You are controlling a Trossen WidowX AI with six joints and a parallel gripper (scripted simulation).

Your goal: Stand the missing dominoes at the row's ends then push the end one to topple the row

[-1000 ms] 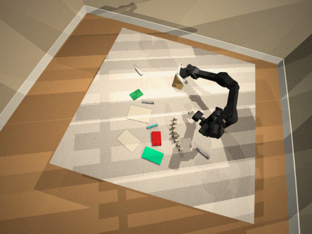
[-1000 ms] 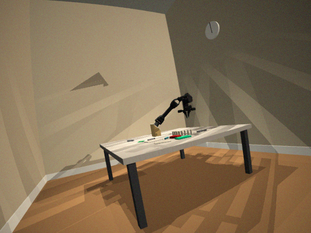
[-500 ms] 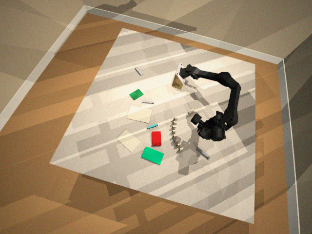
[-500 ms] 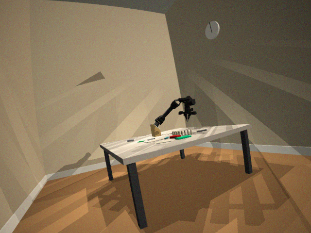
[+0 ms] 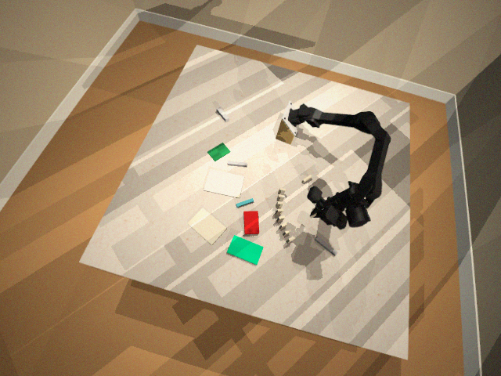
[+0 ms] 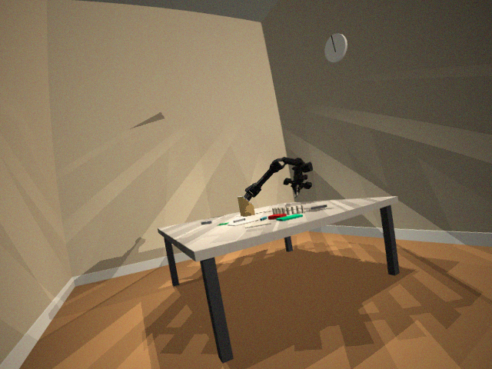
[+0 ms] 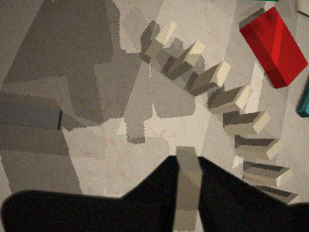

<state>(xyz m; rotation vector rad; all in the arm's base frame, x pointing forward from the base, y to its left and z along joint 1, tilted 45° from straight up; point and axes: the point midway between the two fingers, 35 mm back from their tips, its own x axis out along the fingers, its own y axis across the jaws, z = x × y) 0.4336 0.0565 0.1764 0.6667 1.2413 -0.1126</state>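
Right now my gripper tip is 100 mm to the right of the grey bar, 100 mm above it and 80 mm short of it. The rest, counted from my gripper tip: red block: 220 mm to the right, 100 mm below, 60 mm ahead; teal bar: 270 mm to the right, 100 mm below, 20 mm behind; bright green card: 220 mm to the right, 170 mm ahead, 100 mm below.
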